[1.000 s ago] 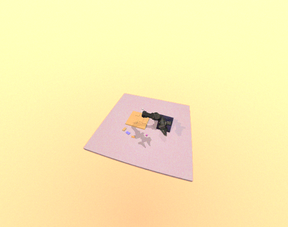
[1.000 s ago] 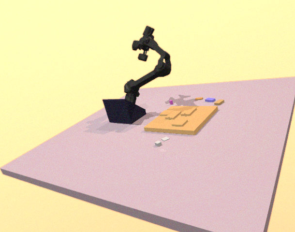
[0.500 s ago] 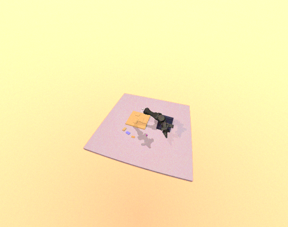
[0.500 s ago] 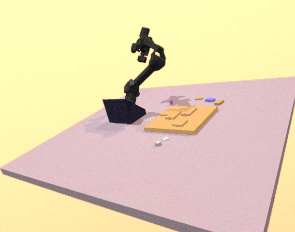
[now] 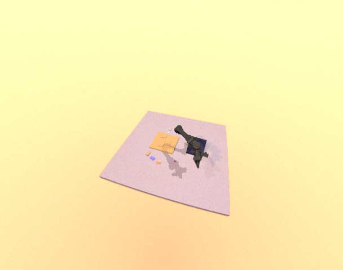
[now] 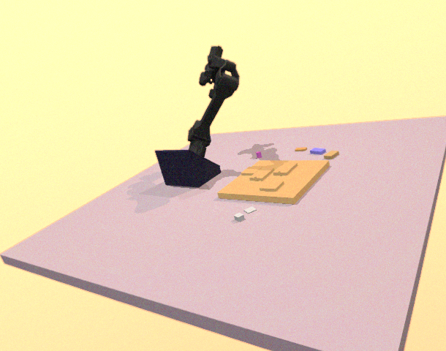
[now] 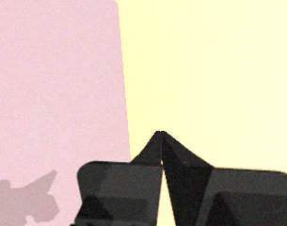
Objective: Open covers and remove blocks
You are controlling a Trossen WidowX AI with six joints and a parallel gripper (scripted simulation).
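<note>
My gripper tip is now 49 cm short of the blue block, 28 cm above it and 18 cm to the left of it. From my gripper tip the other things lie so: magenta block 27 cm below, 24 cm ahead, 21 cm to the right; grey cube 72 cm to the right, 45 cm ahead, 28 cm below.
</note>
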